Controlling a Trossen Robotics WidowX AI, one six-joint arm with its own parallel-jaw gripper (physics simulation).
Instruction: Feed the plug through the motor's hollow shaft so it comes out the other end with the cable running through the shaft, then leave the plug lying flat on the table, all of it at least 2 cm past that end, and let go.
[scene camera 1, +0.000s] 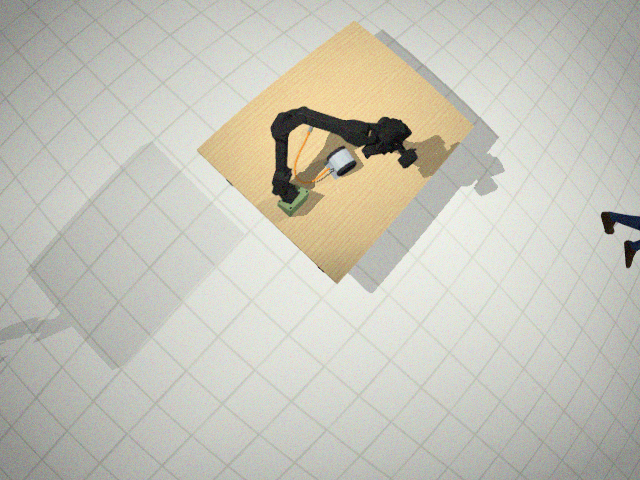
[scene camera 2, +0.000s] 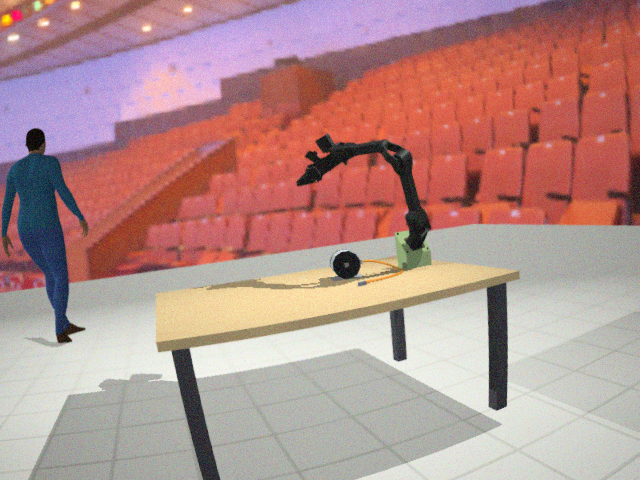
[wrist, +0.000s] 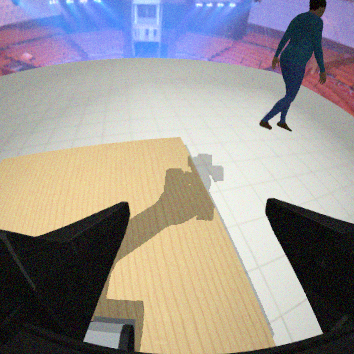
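Pixels of known places: gripper, between the fingertips: (scene camera 1: 408, 139) (scene camera 2: 296, 184) (wrist: 197, 207); arm's base, origin of its link: (scene camera 1: 290, 197) (scene camera 2: 414, 242).
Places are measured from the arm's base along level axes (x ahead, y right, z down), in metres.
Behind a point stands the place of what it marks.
Note:
The motor (scene camera 1: 341, 161) {x 0.260, y 0.076, z -0.005 m} (scene camera 2: 345, 264) {x 0.261, y 0.107, z 0.049 m} (wrist: 106, 335) {x 0.307, y 0.091, z 0.001 m} is a light grey cylinder with black end bands, lying on its side on the table (scene camera 1: 356, 72) {x 0.767, y -0.163, z 0.093 m} (scene camera 2: 232, 310) {x 0.791, y -0.140, z 0.093 m} (wrist: 200, 280) {x 0.351, y 0.318, z 0.093 m}. A dark end face with a small grey centre shows in scene camera 2. An orange cable (scene camera 1: 296, 159) {x 0.176, y -0.101, z 0.086 m} (scene camera 2: 386, 278) {x 0.229, y -0.119, z 0.091 m} runs from the motor's base side, bends near the arm's base and ends at the grey plug (scene camera 1: 310, 129) {x 0.336, y -0.141, z 0.079 m} (scene camera 2: 361, 283) {x 0.347, y -0.155, z 0.084 m}. The plug lies on the table beside the motor, outside the shaft. My gripper (scene camera 2: 298, 182) {x 0.367, y 0.237, z -0.281 m} (wrist: 197, 207) {x 0.367, y 0.237, z -0.281 m} is open and empty, high above the table beyond the motor.
The green arm base (scene camera 1: 293, 207) {x -0.038, y 0.041, z -0.046 m} (scene camera 2: 412, 258) {x 0.038, y -0.029, z 0.055 m} stands at one table edge. The arm arches over the table, its shadow falling across the top and the motor. A person (scene camera 2: 41, 191) (wrist: 300, 55) is on the floor away from the table; legs (scene camera 1: 622, 219) show in scene camera 1.

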